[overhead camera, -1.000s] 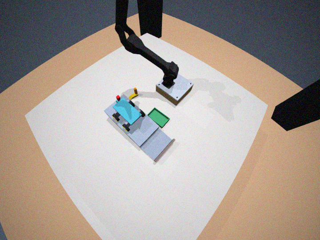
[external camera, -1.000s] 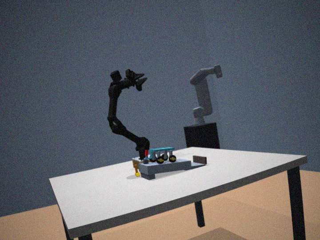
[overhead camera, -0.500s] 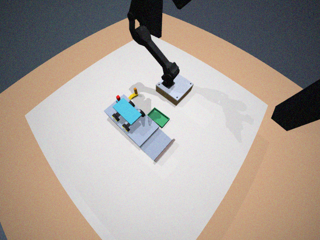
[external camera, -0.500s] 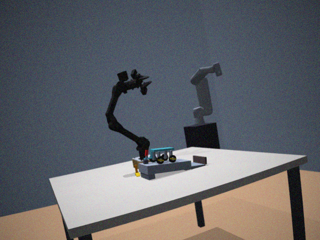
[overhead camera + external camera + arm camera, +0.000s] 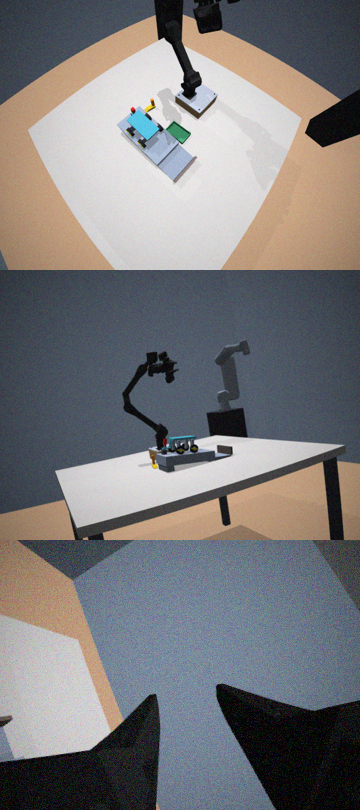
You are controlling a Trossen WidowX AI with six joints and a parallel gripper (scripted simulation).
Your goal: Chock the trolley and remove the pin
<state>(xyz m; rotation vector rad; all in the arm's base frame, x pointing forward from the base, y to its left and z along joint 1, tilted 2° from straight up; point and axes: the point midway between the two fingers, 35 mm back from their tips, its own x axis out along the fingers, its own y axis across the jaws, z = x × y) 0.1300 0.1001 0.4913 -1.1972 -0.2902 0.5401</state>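
Right now the yellow chock is 530 mm below my gripper tip, 250 mm to the right of it and 20 mm ahead of it. The rest, counted from my gripper tip: red-headed stop pin (420 mm below, 210 mm to the right, 140 mm ahead); then trolley (440 mm below, 150 mm ahead, 110 mm to the right); then grey ramp (500 mm below, 150 mm ahead, 110 mm to the right).
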